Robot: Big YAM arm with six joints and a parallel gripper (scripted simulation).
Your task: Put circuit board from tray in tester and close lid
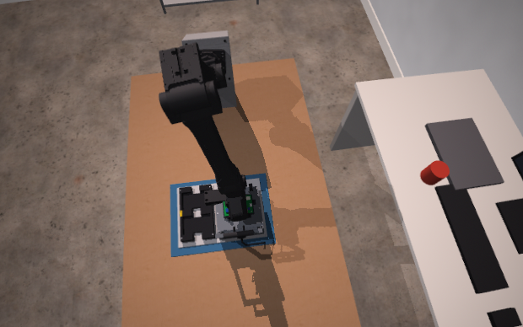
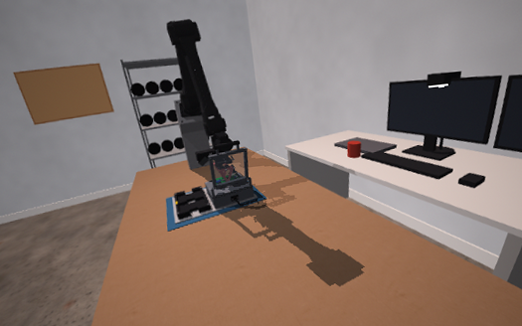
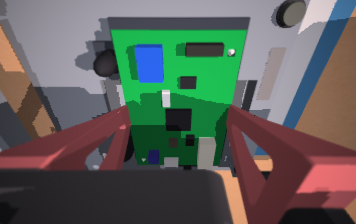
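Now: the green circuit board right at my hand. Round my hand: clear lid (120 mm ahead, 100 mm above, 20 mm to the left).
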